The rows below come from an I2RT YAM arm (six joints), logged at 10 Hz.
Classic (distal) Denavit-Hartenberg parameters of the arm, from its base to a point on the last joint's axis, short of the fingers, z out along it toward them. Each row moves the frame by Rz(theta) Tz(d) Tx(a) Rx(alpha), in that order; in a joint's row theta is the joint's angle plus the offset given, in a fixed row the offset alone. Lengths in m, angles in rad.
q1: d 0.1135  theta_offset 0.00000  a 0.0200  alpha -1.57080
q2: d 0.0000  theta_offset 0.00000  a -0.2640  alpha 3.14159
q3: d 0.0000  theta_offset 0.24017  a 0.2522  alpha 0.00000
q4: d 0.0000  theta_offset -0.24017  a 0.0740  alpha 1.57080
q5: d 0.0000  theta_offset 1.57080  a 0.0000  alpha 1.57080
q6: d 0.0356  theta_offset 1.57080  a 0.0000  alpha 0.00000
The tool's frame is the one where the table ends.
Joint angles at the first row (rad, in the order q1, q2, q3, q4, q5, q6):
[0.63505 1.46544 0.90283 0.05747 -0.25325 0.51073]
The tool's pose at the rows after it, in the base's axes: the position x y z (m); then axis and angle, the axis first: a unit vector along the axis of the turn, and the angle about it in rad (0 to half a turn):
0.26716, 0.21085, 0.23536, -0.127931, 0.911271, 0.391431, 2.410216
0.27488, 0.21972, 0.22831, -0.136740, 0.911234, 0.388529, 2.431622
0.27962, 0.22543, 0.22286, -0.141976, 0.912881, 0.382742, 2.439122
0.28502, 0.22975, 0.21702, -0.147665, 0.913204, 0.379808, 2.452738
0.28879, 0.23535, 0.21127, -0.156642, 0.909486, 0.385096, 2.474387
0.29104, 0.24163, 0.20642, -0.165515, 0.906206, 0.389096, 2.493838
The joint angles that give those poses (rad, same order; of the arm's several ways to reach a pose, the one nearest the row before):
[0.64145 1.53188 0.93337 0.08261 -0.25790 0.51327]
[0.64744 1.58809 0.96699 0.08436 -0.26899 0.50312]
[0.65249 1.62444 0.98707 0.08665 -0.26558 0.49308]
[0.65206 1.66050 1.00683 0.08743 -0.27460 0.48293]
[0.65558 1.69491 1.02391 0.09457 -0.29960 0.47790]
[0.66348 1.72492 1.04079 0.09815 -0.31787 0.47373]

